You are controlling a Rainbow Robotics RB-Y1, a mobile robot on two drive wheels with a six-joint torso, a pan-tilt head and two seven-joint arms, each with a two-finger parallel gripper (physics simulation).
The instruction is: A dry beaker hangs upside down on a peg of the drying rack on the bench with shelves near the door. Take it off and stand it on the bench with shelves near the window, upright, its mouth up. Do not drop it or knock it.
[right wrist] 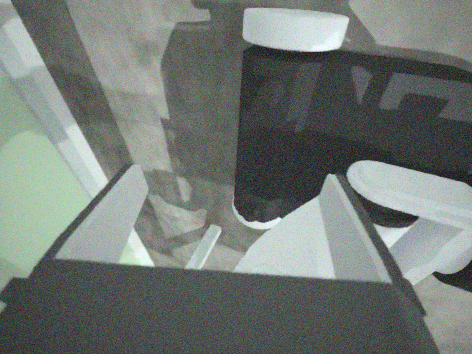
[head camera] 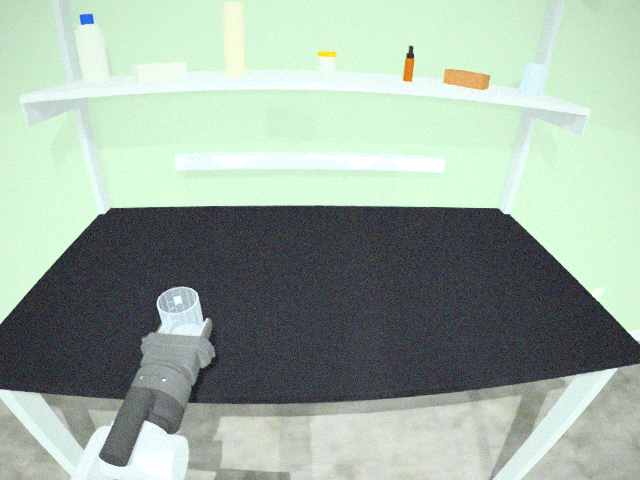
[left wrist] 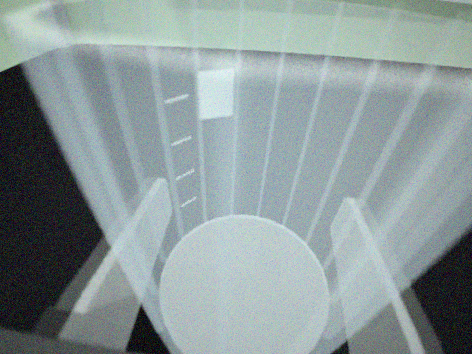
my right gripper: right wrist 231,181; not seen in the head camera view (out of frame); not seen in the left wrist view (out of frame)
clear beaker: head camera; left wrist; not seen in the right wrist view (out of frame)
same spot on clear beaker: [left wrist: 257,176] = [head camera: 170,317]
